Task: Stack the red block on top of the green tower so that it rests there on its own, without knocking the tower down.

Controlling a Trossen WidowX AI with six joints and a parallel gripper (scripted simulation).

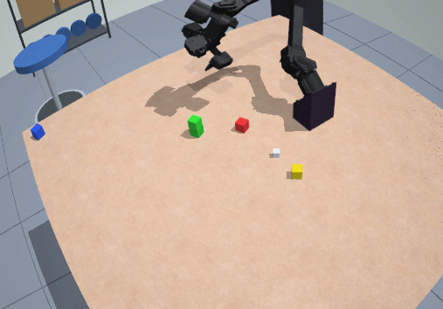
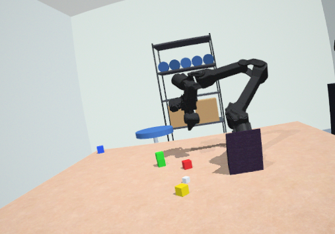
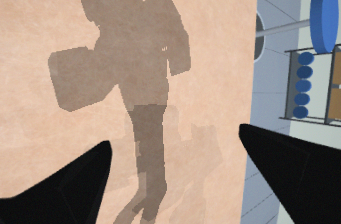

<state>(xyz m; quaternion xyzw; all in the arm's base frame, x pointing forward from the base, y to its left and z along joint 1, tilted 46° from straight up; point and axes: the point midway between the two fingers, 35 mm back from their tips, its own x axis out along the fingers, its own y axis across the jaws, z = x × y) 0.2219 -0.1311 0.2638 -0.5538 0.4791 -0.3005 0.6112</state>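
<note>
Now: gripper tip 20 mm past the red block, 230 mm to the right of it and 120 mm above it. Also, from my gripper tip: yellow cube 40 mm behind, 460 mm to the left, 120 mm below; then white cube 40 mm behind, 370 mm to the left, 120 mm below; then blue cube 600 mm ahead, 180 mm to the right, 110 mm below.
</note>
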